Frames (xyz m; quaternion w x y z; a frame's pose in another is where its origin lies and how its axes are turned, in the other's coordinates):
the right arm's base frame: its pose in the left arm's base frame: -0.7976 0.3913 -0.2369 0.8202 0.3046 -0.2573 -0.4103
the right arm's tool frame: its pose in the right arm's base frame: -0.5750 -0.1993 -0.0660 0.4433 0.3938 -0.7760 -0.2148
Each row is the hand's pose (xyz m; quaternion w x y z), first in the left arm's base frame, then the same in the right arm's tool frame.
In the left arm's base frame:
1: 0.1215 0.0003 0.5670 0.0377 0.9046 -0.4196 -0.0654
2: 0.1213 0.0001 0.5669 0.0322 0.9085 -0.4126 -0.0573
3: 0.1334 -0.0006 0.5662 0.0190 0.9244 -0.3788 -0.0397
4: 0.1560 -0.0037 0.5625 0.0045 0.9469 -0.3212 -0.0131
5: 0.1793 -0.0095 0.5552 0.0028 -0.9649 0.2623 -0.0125
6: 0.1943 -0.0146 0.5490 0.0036 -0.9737 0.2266 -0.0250
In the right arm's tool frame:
1: -1.2445 0.0651 -1.3810 0.5622 0.1042 0.4838 -0.6626
2: -1.2442 0.0650 -1.3811 0.5533 0.1086 0.4823 -0.6704
3: -1.2549 0.0596 -1.3828 0.5197 0.1087 0.4809 -0.6978
4: -1.2739 0.0468 -1.3862 0.4628 0.1046 0.4824 -0.7363
5: -1.2917 0.0296 -1.3901 0.4041 0.0979 0.4875 -0.7678
6: -1.3024 0.0167 -1.3931 0.3695 0.0906 0.4920 -0.7831

